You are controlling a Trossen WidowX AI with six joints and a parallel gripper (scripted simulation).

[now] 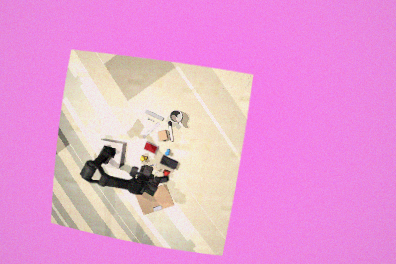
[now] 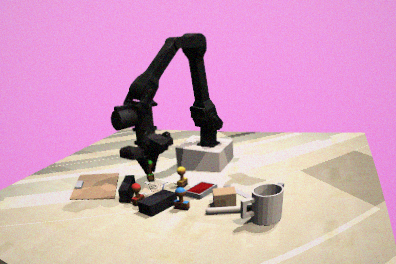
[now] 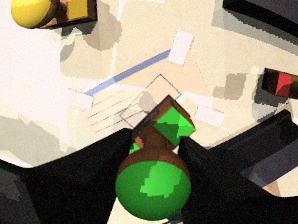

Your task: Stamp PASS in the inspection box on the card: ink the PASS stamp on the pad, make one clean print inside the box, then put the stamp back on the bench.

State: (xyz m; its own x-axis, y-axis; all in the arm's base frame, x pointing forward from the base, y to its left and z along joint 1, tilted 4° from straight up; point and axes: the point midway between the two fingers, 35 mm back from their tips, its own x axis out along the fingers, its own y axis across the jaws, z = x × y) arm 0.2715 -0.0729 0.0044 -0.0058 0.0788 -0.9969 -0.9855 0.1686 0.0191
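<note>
The white card is 60 mm below my gripper tip and 10 mm behind it. The rest, counted from my gripper tip: red-knobbed stamp: 110 mm ahead, 40 mm below, 20 mm to the left; then green-knobbed stamp: right at my gripper tip; then yellow-knobbed stamp: 80 mm to the left, 60 mm behind, 40 mm below.
</note>
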